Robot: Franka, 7 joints.
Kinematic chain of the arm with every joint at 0, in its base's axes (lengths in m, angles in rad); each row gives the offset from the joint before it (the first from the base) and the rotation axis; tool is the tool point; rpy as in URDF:
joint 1: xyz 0 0 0.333 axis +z
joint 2: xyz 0 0 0 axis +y
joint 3: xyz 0 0 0.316 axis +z
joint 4: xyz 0.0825 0 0 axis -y
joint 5: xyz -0.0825 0 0.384 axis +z
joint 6: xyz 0 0 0 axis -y
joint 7: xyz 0.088 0 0 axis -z
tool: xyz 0 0 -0.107 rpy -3.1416 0 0
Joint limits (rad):
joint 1: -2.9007..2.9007
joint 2: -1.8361..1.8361
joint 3: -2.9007..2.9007
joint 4: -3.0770..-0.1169
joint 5: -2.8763..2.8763
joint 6: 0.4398..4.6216
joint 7: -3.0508..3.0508
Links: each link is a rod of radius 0.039 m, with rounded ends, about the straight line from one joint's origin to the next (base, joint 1, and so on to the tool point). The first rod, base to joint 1, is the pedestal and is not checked.
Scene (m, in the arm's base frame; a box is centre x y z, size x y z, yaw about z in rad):
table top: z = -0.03
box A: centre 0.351 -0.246 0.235 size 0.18 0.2 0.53 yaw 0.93
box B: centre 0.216 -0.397 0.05 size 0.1 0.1 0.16 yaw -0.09
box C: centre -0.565 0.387 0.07 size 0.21 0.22 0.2 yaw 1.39
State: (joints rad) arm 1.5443 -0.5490 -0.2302 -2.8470 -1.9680 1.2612 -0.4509
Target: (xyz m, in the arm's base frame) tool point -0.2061 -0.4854 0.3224
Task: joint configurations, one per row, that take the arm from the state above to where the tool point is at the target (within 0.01 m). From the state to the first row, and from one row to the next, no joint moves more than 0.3 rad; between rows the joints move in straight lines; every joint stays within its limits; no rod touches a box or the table.
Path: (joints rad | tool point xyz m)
1: 1.3449 -0.5482 -0.4258 -2.5648 -2.1951 1.2625 -0.5116 | 0.3408 0.2247 0.5567
2: 1.1455 -0.5473 -0.6214 -2.2826 -2.4222 1.2637 -0.5722 | 0.4418 0.0616 0.6741
3: 0.9461 -0.5465 -0.8170 -2.0003 -2.6492 1.2650 -0.6329 | 0.4394 -0.1600 0.7762
4: 0.7468 -0.5456 -1.0126 -1.7181 -2.8763 1.2663 -0.6935 | 0.3146 -0.3618 0.8577
5: 0.5756 -0.6085 -1.1765 -1.8519 -2.6481 1.2192 -0.6329 | 0.2102 -0.4976 0.7384
6: 0.4045 -0.6714 -1.3405 -1.9856 -2.4200 1.1721 -0.5722 | 0.0656 -0.5694 0.6014
7: 0.2333 -0.7343 -1.5045 -2.1194 -2.1918 1.1250 -0.5116 | -0.0852 -0.5634 0.4579
8: 0.0621 -0.7971 -1.6685 -2.2531 -1.9636 1.0779 -0.4509 | -0.2061 -0.4854 0.3224

